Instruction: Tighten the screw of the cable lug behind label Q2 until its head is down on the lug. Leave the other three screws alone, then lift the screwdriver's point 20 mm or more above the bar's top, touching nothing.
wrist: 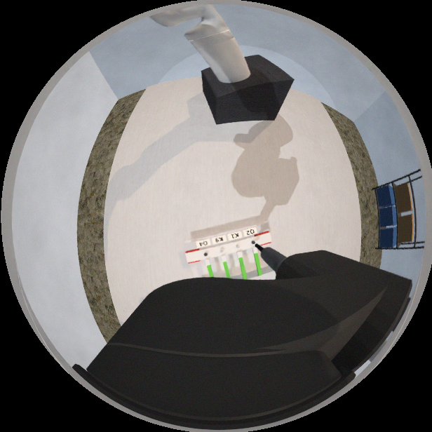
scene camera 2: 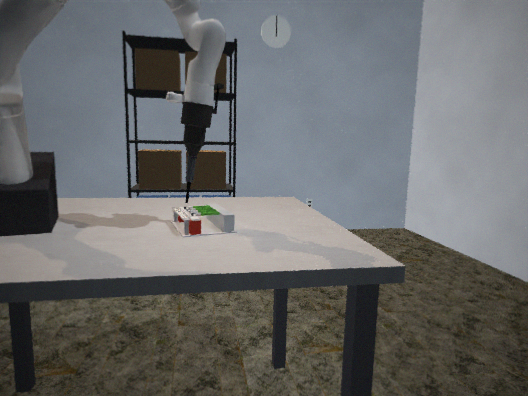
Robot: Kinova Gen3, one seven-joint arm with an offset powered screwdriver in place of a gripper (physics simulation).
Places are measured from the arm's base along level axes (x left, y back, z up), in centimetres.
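Pixels of known places: hand at its tool point: [scene camera 2: 186, 203]; arm's base at its link origin: [scene camera 2: 11, 175].
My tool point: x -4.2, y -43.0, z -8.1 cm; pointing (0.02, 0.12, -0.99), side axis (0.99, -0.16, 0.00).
Observation:
Ahead of a thing's pixels: the offset from my tool point to its top centre. "spot": to the spot under its first point. Level surfaces: height alone.
The screwdriver @[dx -0.1, dy -0.4, dz +6.4 cm] [scene camera 2: 187, 201] [wrist: 256, 245] points down, slightly tilted in the scene view, with its point a little above the white bar @[spot: dx -8.4, dy +0.7, dz -1.5 cm] [scene camera 2: 188, 214] [wrist: 230, 248]. It has no fingers to judge as open or shut. In the wrist view, label Q2 [wrist: 250, 232] is at the bar's right end, and the dark screw [wrist: 253, 242] behind it shows right beside the screwdriver's point. The screws behind K1 [wrist: 238, 246] and K9 [wrist: 222, 249] look pale; the one behind Q4 [wrist: 205, 254] looks dark. How high the screw heads stand cannot be told.
Several green cables @[spot: dx -6.7, dy -4.4, dz -0.9 cm] [scene camera 2: 206, 210] [wrist: 243, 268] run from the lugs. A grey block @[spot: dx -13.4, dy -8.4, dz -3.3 cm] [scene camera 2: 226, 223] stands at the bar's right in the scene view. The robot's black base [scene camera 2: 27, 200] [wrist: 245, 102] stands on the table @[dz -5.9 cm] [scene camera 2: 280, 255] [wrist: 165, 185]. A shelf rack [scene camera 2: 155, 42] stands behind the table.

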